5 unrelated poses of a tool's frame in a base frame.
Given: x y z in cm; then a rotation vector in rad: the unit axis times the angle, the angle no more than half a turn.
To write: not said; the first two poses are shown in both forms.
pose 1, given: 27.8 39.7 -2.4 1.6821 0.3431 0.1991
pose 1, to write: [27.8 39.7 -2.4], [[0.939 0.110 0.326], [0.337 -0.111 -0.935], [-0.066 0.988 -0.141]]
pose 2, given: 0.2 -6.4 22.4 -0.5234 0.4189 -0.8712
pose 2, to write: [0.2 -6.4 22.4], [[0.578 0.607 0.545], [-0.805 0.533 0.259], [-0.134 -0.589 0.797]]
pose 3, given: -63.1 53.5 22.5 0.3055 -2.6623 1.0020
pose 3, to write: [-63.1 53.5 22.5], [[-0.939 -0.292 -0.184], [-0.098 0.737 -0.669], [0.331 -0.609 -0.720]]
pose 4, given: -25.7 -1.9 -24.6 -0.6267 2.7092 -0.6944
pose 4, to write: [-25.7 -1.9 -24.6], [[-0.868 -0.340 0.361], [-0.471 0.791 -0.390], [-0.153 -0.509 -0.847]]
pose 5, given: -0.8 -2.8 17.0 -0.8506 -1.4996 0.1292
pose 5, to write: [-0.8 -2.8 17.0], [[0.123 0.420 -0.899], [0.568 0.713 0.411], [0.814 -0.561 -0.151]]
